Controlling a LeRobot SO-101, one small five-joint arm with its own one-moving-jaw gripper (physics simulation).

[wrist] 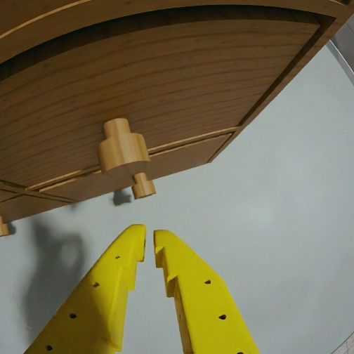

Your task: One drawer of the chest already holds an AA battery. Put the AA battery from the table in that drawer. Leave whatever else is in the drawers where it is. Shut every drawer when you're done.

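The wooden chest (200, 75) fills the top of the wrist view, seen from close up and above. A large drawer front with a round wooden knob (124, 150) faces me, and a lower drawer front with a smaller knob (144, 187) shows beneath it. Part of another knob (3, 227) shows at the left edge. My gripper (149, 233) is shut and empty, its two yellow jaws nearly tip to tip, in front of and below the knobs in the view. No AA battery shows in this view, and the inside of the drawers is hidden.
The grey table top (280, 225) runs below and to the right of the chest. A dark shadow lies on it at the left. The table's edge curves along the right side, with a pale strip beyond it at the upper right.
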